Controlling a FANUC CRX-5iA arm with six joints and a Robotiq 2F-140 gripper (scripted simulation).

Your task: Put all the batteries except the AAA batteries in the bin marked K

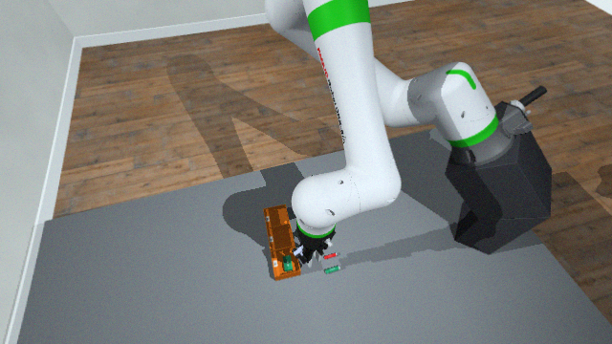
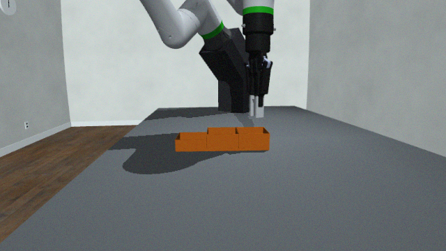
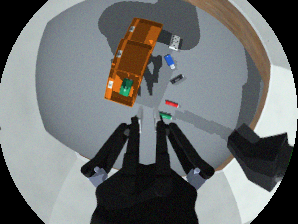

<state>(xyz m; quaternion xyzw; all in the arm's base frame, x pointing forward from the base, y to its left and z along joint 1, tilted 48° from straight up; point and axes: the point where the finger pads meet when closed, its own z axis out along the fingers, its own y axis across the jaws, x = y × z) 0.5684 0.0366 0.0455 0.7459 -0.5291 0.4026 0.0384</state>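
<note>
The green battery is 10 cm below my hand, 6 cm behind it and 4 cm to the left of it. From my hand the other things lie so: red battery (10 cm below, 7 cm behind, 1 cm to the right); green block (9 cm below, 7 cm ahead, 5 cm to the right); dark battery (10 cm below, 8 cm to the right, 7 cm behind).
</note>
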